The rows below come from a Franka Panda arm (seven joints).
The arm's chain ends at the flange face. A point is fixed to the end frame.
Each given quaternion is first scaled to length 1.
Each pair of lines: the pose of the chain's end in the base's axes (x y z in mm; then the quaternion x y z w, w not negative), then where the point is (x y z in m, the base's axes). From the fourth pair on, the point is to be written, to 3 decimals.
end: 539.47 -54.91 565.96 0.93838 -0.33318 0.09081 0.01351
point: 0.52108 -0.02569 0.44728
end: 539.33 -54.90 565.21 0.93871 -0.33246 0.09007 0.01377
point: 0.52070 -0.02572 0.44656
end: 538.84 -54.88 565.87 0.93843 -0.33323 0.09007 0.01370
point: 0.52027 -0.02564 0.44722
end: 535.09 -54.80 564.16 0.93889 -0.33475 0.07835 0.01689
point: 0.514 -0.025 0.446
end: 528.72 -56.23 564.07 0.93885 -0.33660 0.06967 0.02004
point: 0.505 -0.027 0.446
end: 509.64 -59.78 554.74 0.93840 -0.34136 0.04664 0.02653
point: 0.481 -0.029 0.438
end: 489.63 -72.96 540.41 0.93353 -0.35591 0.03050 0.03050
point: 0.458 -0.041 0.425
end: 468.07 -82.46 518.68 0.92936 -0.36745 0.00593 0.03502
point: 0.432 -0.049 0.405
